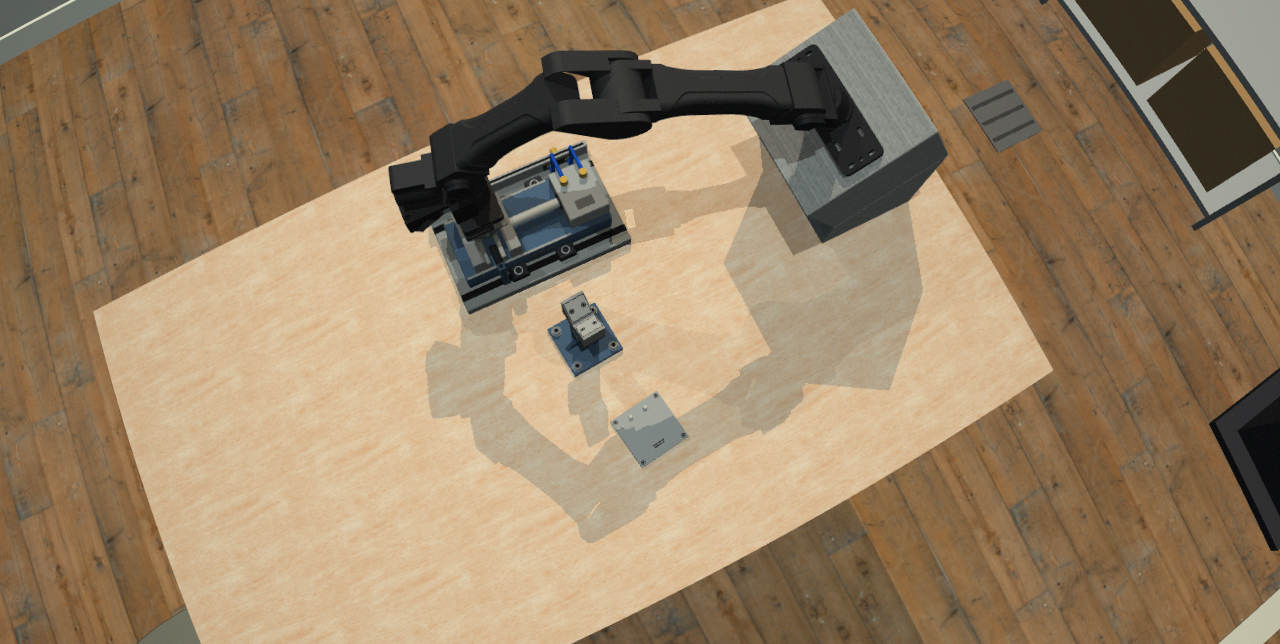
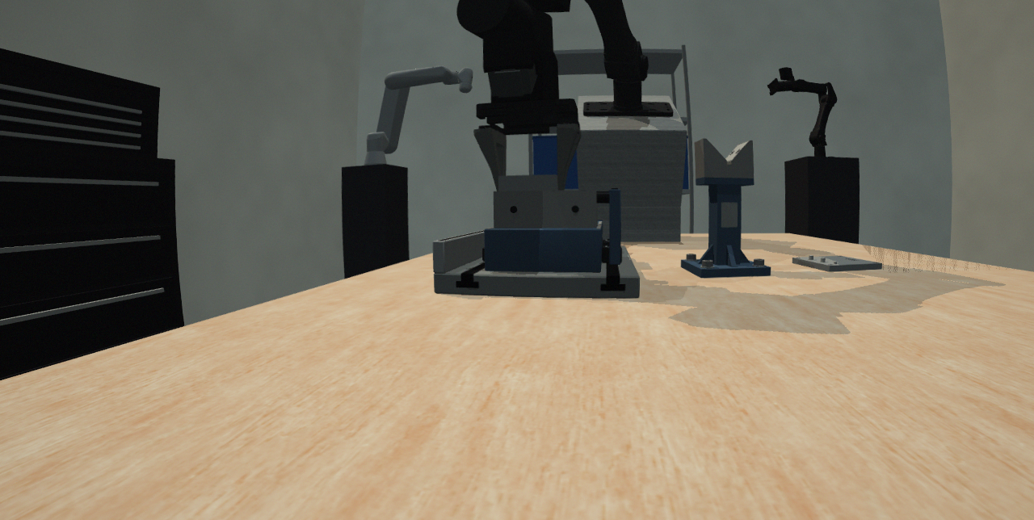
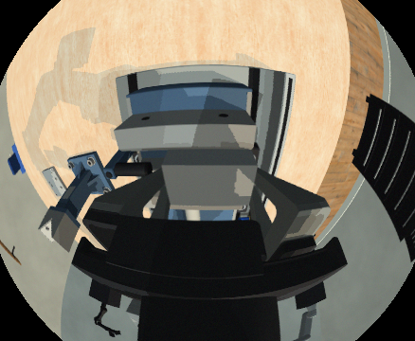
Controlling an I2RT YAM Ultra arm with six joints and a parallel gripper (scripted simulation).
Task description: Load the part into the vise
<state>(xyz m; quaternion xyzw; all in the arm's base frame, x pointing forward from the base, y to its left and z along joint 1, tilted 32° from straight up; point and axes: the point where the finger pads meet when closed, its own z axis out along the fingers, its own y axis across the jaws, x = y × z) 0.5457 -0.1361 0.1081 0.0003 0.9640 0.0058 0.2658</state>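
The part lies 10 mm below my hand. The rest, counted from my hand: work stop rod (70 mm to the left, 10 mm below); then fixed jaw (30 mm ahead, 20 mm to the left, 20 mm below); then vise (70 mm behind, 60 mm below, 20 mm to the left).
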